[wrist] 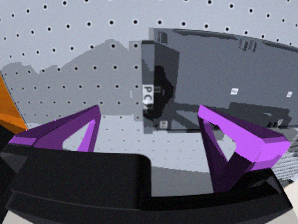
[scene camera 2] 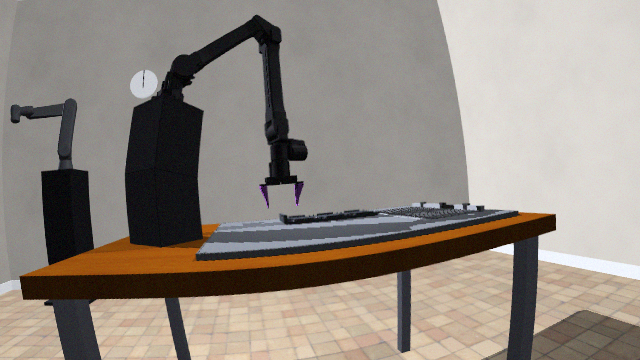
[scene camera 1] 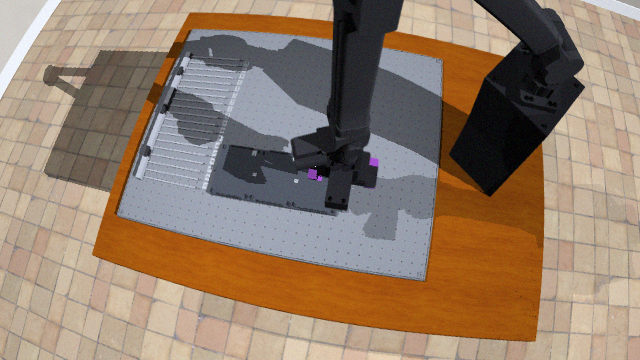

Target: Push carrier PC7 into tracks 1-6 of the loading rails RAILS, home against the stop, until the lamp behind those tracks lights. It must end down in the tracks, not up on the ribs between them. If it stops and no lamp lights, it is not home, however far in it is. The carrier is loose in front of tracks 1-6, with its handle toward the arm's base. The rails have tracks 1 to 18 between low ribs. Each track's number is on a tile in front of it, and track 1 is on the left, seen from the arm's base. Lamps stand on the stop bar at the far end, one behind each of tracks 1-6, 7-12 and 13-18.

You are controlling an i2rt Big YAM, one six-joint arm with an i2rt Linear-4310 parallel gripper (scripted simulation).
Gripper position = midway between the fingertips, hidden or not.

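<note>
There is a carrier PC7 (scene camera 1: 267, 177) (wrist: 241, 76) here, visible to me in scene camera 1 and in the wrist view. My gripper (scene camera 1: 342, 181) (wrist: 149, 110) (scene camera 2: 282, 206) appears in those views as well, and scene camera 2 shows the gripper too.
</note>
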